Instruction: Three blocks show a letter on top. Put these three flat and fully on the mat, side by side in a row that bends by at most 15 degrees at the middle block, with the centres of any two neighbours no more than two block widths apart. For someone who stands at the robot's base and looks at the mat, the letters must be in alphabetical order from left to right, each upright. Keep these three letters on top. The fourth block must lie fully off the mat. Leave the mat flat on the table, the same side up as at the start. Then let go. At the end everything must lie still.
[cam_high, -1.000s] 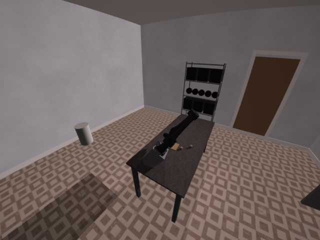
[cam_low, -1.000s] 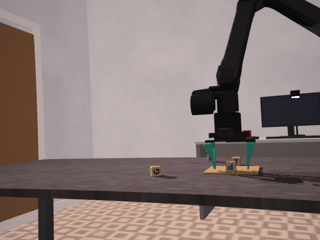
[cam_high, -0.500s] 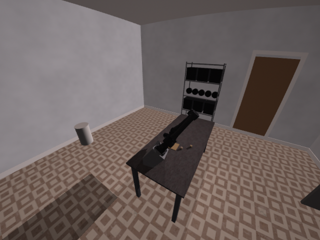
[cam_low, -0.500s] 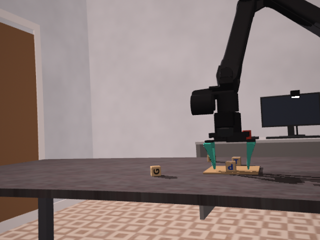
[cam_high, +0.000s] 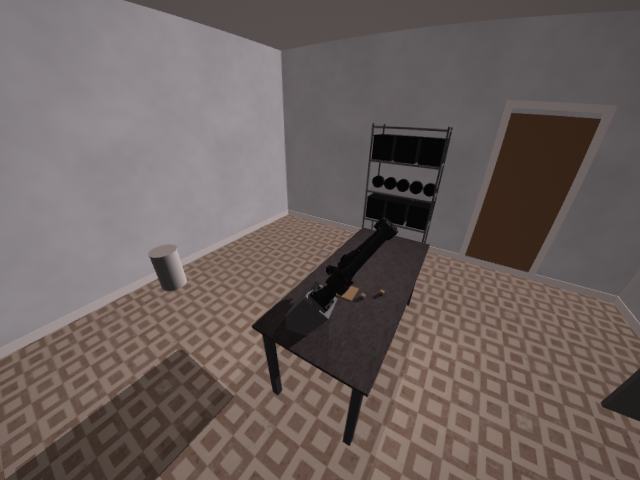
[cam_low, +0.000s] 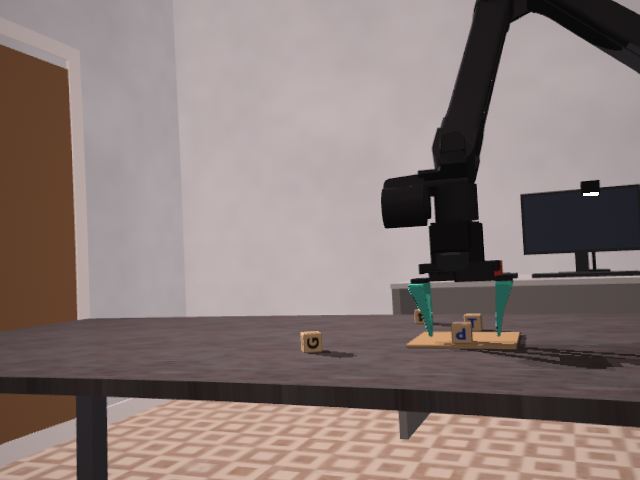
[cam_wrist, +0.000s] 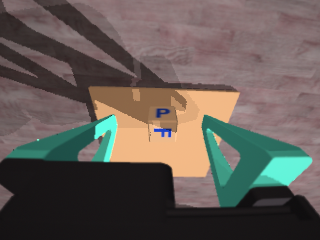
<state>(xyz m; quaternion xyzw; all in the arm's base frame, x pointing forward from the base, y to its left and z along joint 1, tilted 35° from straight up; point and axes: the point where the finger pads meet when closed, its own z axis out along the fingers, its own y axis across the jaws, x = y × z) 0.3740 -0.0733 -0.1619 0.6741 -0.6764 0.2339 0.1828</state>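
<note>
The mat lies 4 cm to the right of my hand and 2 cm below it. The rest, counted from my hand: block (16 cm to the right, 1 cm below).
</note>
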